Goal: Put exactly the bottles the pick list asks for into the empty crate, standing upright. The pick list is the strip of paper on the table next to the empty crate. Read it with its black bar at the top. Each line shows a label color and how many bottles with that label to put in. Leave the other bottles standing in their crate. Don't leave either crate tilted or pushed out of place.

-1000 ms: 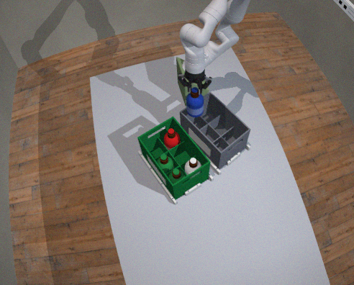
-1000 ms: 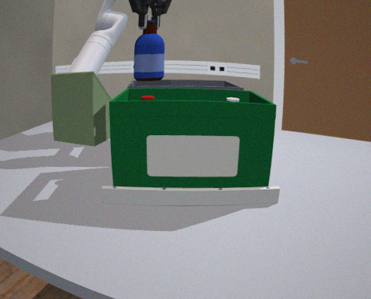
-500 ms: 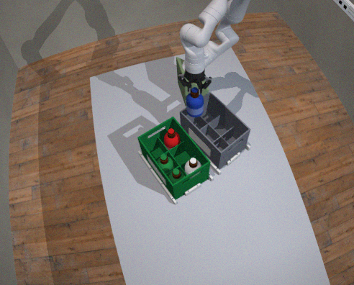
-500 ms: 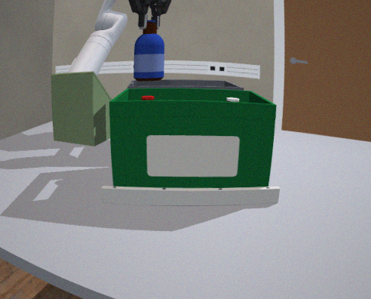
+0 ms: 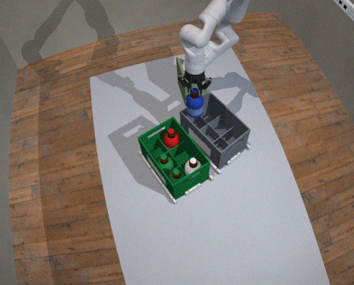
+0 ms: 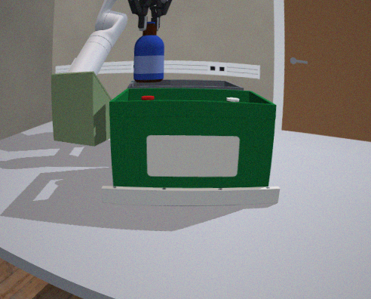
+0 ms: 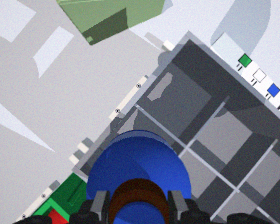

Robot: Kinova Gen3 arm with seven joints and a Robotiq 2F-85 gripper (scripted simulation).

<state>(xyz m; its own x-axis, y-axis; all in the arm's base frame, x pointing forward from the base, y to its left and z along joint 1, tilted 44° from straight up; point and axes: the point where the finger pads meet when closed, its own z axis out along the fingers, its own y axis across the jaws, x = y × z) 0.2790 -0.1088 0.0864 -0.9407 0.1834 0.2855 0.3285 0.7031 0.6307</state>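
Now: hand 7 cm above the blue-label bottle. The rest, counted from my hand: grey crate 25 cm below, 8 cm to the left, 6 cm ahead; green crate 25 cm below, 17 cm ahead, 12 cm to the right; red-label bottle 24 cm below, 12 cm to the right, 7 cm ahead.
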